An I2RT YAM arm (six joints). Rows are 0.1 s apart.
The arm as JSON. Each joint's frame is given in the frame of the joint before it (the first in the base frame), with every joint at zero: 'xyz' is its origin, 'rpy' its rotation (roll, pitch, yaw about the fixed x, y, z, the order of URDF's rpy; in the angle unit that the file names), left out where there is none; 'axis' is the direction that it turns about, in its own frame. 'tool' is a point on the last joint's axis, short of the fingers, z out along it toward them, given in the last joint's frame.
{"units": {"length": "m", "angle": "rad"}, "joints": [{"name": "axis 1", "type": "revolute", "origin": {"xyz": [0.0, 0.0, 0.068]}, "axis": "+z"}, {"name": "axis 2", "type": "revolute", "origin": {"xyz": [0.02, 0.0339, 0.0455], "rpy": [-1.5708, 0.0, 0.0]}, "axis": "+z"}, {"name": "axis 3", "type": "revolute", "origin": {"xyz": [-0.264, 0.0, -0.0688], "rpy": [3.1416, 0.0, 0.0]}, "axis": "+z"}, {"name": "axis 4", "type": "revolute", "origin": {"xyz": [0.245, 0.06, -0.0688]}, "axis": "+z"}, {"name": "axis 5", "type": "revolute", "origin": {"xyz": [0.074, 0.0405, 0.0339], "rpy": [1.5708, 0.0, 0.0]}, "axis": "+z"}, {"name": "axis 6", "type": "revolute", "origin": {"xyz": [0.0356, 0.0, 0.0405], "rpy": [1.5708, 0.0, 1.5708]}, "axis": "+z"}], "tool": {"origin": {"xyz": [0.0, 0.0, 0.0], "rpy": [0.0, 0.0, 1.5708]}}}
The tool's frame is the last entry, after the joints.
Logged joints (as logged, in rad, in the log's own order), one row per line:
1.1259 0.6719 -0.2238 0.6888 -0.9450 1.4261
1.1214 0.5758 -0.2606 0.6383 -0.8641 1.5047
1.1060 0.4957 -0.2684 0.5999 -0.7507 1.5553
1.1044 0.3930 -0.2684 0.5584 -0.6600 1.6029
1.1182 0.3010 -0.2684 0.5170 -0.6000 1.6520
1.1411 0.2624 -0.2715 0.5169 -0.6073 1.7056
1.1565 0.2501 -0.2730 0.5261 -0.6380 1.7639
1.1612 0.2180 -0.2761 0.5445 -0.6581 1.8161
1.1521 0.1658 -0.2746 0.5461 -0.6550 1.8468
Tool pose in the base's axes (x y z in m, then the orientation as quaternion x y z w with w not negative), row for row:
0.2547 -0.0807 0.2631 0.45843 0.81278 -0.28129 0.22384
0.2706 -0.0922 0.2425 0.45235 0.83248 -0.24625 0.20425
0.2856 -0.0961 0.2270 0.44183 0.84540 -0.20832 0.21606
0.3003 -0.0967 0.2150 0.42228 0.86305 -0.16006 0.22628
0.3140 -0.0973 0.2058 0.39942 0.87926 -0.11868 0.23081
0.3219 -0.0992 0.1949 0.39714 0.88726 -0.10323 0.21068
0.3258 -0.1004 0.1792 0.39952 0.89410 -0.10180 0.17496
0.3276 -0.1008 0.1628 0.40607 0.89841 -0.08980 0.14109
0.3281 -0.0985 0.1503 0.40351 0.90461 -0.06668 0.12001
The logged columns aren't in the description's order. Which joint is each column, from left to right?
Columns, left to right: axis 3, axis 5, axis 1, axis 6, axis 4, axis 2.
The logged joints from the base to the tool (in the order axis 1, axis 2, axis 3, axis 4, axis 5, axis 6), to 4 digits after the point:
-0.2238 1.4261 1.1259 -0.9450 0.6719 0.6888
-0.2606 1.5047 1.1214 -0.8641 0.5758 0.6383
-0.2684 1.5553 1.1060 -0.7507 0.4957 0.5999
-0.2684 1.6029 1.1044 -0.6600 0.3930 0.5584
-0.2684 1.6520 1.1182 -0.6000 0.3010 0.5170
-0.2715 1.7056 1.1411 -0.6073 0.2624 0.5169
-0.2730 1.7639 1.1565 -0.6380 0.2501 0.5261
-0.2761 1.8161 1.1612 -0.6581 0.2180 0.5445
-0.2746 1.8468 1.1521 -0.6550 0.1658 0.5461

